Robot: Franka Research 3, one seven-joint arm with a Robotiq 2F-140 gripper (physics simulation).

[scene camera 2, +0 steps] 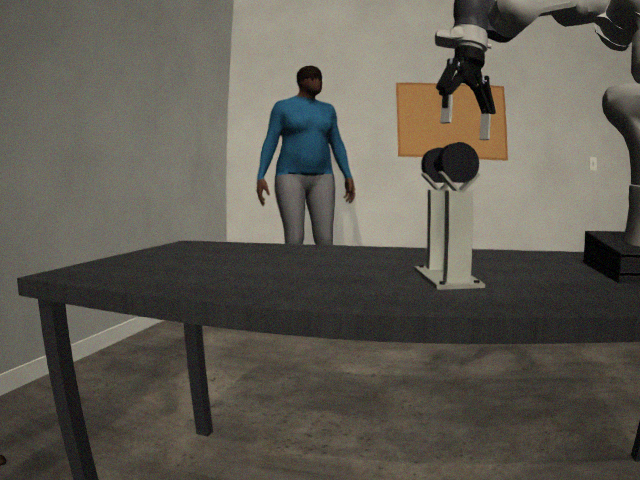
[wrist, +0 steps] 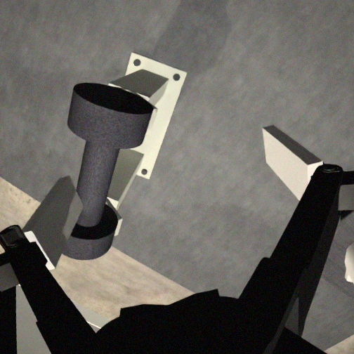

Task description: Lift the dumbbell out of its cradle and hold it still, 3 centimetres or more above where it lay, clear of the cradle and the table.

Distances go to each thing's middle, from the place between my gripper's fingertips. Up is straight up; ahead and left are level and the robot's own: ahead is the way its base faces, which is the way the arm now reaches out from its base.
Now: hand 90 mm to the right of the dark dumbbell (scene camera 2: 459,161), 80 mm above it and 60 mm short of it. The rest, counted from my hand: pale cradle (scene camera 2: 450,213) 210 mm below, 90 mm to the left, 60 mm ahead.
